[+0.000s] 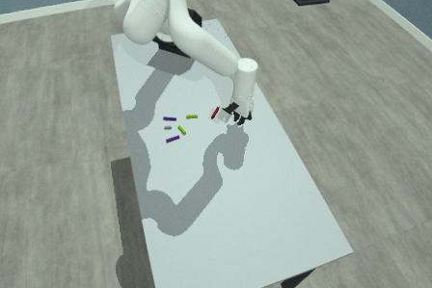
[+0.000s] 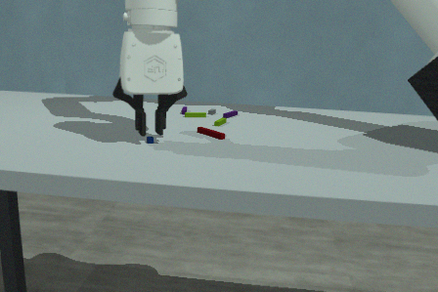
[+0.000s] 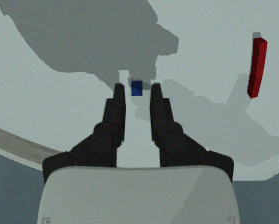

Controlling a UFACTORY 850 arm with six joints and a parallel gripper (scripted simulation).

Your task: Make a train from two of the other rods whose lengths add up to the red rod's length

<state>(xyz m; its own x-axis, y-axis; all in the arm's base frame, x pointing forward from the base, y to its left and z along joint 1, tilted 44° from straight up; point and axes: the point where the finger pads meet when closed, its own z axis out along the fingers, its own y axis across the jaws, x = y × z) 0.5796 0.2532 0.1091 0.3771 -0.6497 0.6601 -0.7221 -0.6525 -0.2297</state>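
My gripper is now 30 mm above the blue rod. The rest, counted from my hand: red rod 100 mm behind, 80 mm to the right, 30 mm below; grey rod 70 mm behind, 320 mm to the right, 30 mm below.
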